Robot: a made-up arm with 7 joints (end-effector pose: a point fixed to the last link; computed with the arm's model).
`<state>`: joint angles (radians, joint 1 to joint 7).
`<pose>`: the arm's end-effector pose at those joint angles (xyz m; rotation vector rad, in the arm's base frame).
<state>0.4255 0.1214 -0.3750 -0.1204 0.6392 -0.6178 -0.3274</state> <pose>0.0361 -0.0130 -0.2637 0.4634 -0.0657 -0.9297</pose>
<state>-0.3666 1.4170 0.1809 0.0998 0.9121 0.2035 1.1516</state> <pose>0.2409 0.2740 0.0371 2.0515 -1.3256 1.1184</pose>
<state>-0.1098 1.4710 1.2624 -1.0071 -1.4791 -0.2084 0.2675</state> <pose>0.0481 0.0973 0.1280 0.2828 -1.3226 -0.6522</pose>
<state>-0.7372 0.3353 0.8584 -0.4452 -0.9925 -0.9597 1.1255</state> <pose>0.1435 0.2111 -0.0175 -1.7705 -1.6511 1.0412</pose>
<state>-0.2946 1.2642 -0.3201 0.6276 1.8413 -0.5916 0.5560</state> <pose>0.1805 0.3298 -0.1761 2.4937 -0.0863 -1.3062</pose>
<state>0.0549 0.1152 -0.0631 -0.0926 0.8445 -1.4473 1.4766</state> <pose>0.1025 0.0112 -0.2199 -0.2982 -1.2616 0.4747</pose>
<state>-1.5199 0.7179 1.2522 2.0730 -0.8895 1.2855 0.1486</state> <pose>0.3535 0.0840 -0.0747 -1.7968 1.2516 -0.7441</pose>
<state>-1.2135 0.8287 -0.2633 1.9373 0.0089 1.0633 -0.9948</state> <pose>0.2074 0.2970 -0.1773 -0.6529 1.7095 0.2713</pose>
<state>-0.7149 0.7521 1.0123 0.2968 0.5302 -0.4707 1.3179</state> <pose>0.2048 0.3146 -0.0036 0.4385 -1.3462 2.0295</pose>
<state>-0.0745 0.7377 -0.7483 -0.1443 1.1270 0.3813 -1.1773</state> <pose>0.1332 0.0776 -0.2691 1.6195 1.1418 -1.4482</pose>
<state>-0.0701 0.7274 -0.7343 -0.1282 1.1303 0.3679 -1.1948</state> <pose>0.1334 0.0786 -0.2714 1.6065 1.1670 -1.4607</pose>
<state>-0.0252 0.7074 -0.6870 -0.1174 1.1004 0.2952 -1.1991</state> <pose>0.1254 0.0800 -0.2761 1.5353 1.1606 -1.5314</pose>
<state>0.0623 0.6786 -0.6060 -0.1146 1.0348 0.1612 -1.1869</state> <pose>0.1081 0.0823 -0.2813 1.4005 1.1054 -1.6431</pose>
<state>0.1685 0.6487 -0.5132 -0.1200 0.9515 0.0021 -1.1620</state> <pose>0.0864 0.0853 -0.2832 1.2397 1.0075 -1.7375</pose>
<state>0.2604 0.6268 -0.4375 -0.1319 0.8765 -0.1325 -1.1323</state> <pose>0.0676 0.0880 -0.2810 1.1091 0.9026 -1.7808</pose>
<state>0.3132 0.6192 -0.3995 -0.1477 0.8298 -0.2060 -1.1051</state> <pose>0.0571 0.0892 -0.2773 1.0421 0.8279 -1.7859</pose>
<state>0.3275 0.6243 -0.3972 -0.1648 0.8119 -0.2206 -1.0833</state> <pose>0.0544 0.0885 -0.2744 1.0295 0.7895 -1.7778</pose>
